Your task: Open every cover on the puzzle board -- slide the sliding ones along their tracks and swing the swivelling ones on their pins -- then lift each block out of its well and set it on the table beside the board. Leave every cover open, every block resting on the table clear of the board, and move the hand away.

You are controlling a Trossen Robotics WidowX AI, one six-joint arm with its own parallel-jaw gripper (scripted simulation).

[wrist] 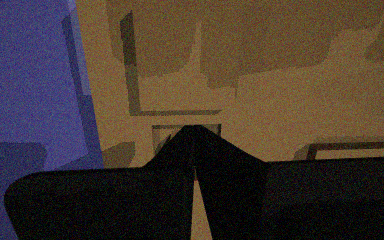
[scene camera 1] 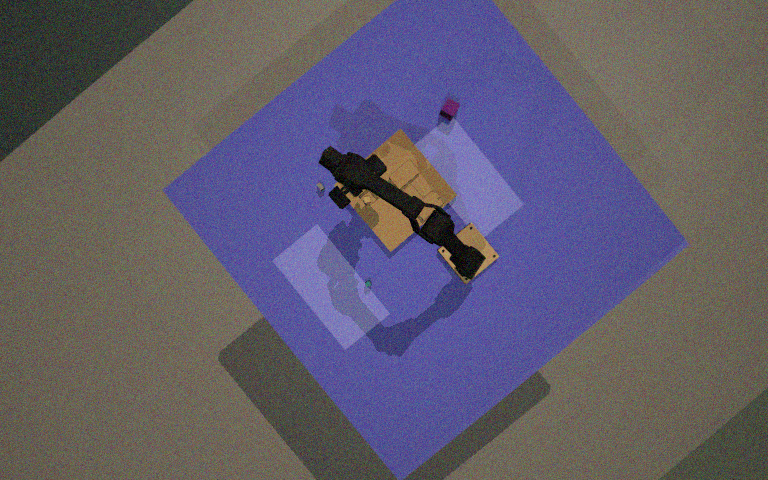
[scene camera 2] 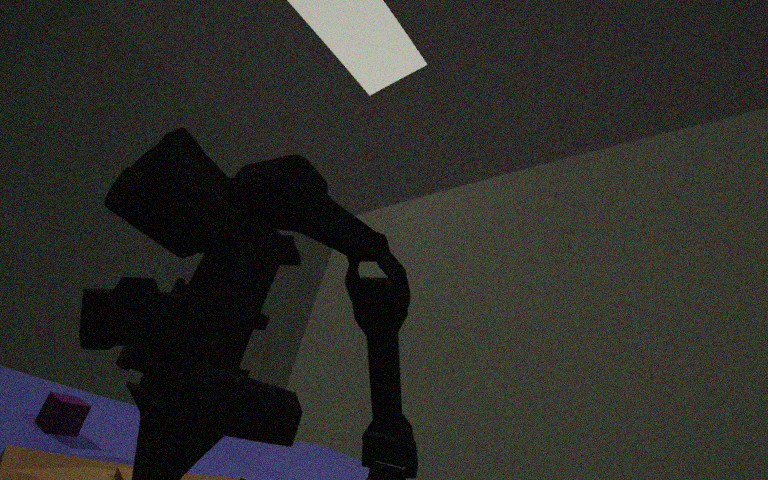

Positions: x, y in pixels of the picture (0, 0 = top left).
Scene:
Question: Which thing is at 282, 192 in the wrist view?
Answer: My gripper.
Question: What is my gripper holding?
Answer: Nothing.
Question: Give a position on a tan puzzle board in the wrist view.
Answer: At 301, 79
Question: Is my gripper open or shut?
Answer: Shut.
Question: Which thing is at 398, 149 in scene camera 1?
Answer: A tan puzzle board.

